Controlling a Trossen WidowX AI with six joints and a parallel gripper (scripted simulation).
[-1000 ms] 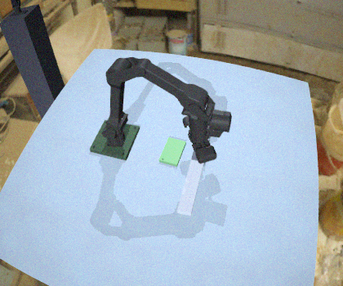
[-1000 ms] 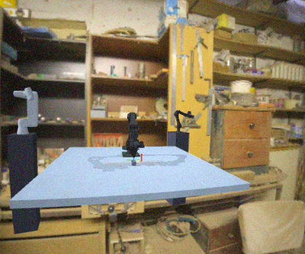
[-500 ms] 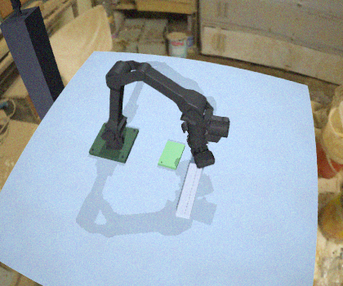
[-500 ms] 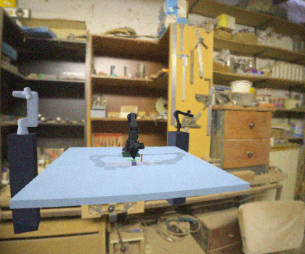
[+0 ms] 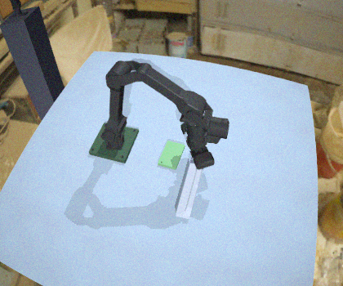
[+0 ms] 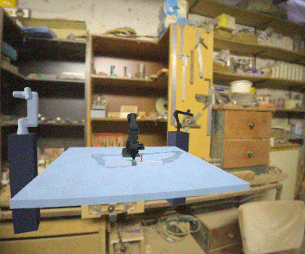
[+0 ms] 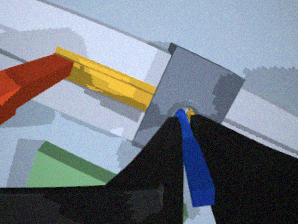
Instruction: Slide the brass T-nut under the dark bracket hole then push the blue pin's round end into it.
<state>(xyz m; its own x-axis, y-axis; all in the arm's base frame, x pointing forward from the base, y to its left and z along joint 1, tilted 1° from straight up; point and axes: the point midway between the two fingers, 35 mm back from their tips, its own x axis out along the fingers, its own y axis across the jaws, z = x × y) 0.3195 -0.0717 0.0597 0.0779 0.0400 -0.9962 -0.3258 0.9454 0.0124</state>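
My gripper tip is right at the blue pin. Round my gripper tip: aluminum rail (2 cm below); then green tray (11 cm behind, 4 cm below, 1 cm to the left).
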